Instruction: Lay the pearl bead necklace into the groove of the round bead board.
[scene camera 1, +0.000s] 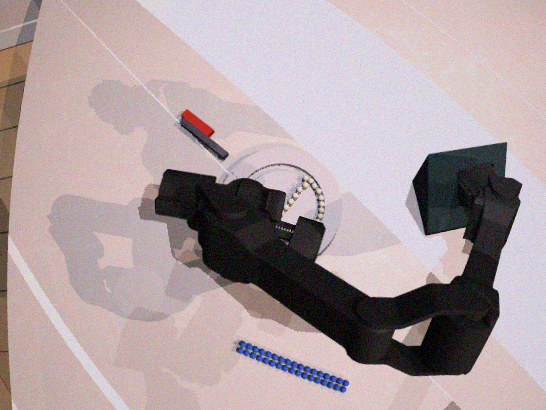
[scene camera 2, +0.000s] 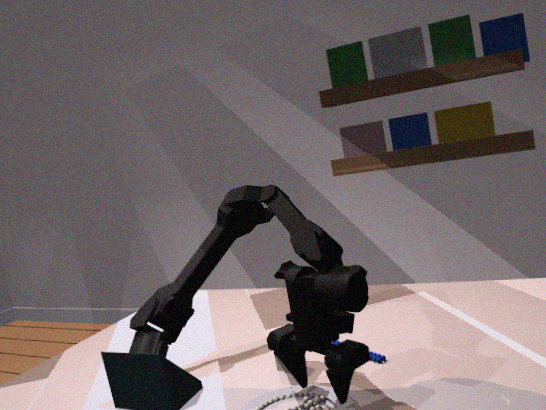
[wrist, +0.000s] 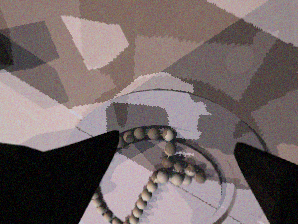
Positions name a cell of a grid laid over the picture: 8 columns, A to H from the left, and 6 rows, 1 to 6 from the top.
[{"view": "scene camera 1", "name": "gripper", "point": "D4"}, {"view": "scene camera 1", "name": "round bead board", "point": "E4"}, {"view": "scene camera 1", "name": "round bead board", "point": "E3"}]
